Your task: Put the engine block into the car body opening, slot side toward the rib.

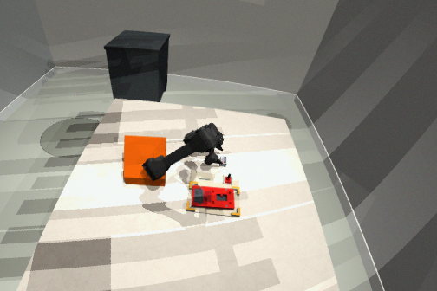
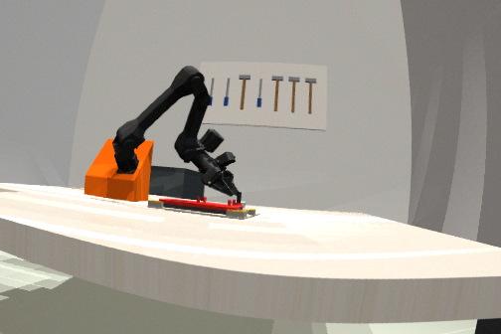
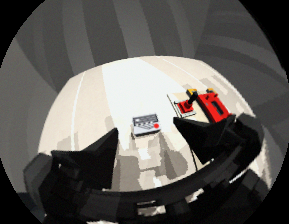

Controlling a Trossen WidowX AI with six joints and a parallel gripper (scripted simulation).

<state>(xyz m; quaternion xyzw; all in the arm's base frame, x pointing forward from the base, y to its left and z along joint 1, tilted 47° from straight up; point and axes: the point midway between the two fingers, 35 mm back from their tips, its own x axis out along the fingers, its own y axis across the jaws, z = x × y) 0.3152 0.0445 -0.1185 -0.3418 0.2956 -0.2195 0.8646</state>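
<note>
Right now my gripper tip is 40 mm above the engine block and 20 mm short of it.
</note>
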